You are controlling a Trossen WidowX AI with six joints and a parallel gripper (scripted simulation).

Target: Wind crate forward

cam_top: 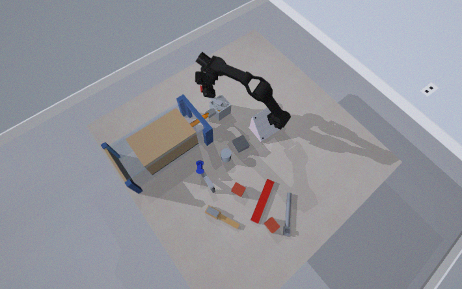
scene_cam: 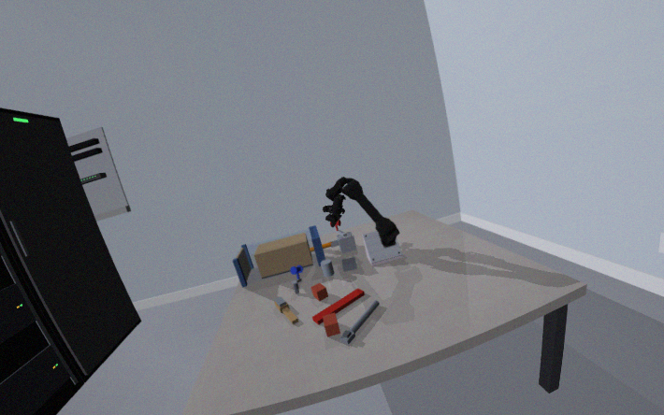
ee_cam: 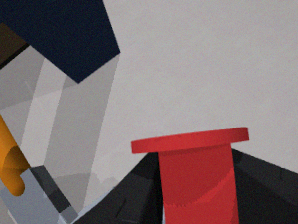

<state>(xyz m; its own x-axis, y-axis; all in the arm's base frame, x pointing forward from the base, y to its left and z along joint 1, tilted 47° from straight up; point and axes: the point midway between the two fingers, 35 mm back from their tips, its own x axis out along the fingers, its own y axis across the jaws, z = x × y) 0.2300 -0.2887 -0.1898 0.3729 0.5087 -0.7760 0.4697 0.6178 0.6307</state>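
The red-knobbed handle lies 30 mm behind my gripper tip, 40 mm to the left of it and 30 mm below it. Round my gripper tip: red knob 20 mm behind, 10 mm to the left; blue frame 110 mm ahead, 110 mm to the left, 20 mm below; grey winch 60 mm behind, 90 mm to the left, 100 mm below.
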